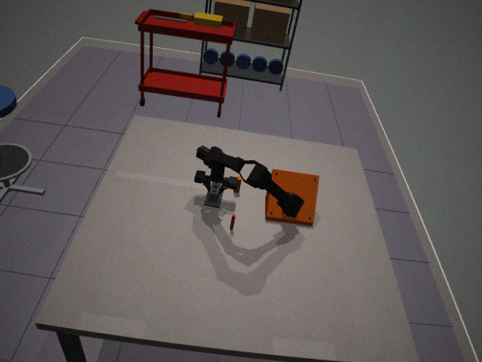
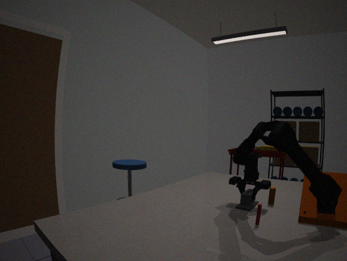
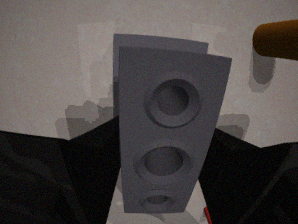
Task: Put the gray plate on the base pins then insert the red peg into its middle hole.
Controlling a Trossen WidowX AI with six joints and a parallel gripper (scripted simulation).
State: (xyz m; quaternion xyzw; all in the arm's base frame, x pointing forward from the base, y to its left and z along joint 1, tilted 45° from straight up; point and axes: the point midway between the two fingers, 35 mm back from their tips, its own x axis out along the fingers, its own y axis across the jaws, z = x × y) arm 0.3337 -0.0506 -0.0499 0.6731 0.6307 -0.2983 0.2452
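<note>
My gripper tip is now 3 cm below the gray plate. Round my gripper tip: red peg (18 cm to the left, 9 cm behind, 2 cm above); gray base (2 cm below); orange cylinder (10 cm behind, 6 cm to the right, 2 cm above).
</note>
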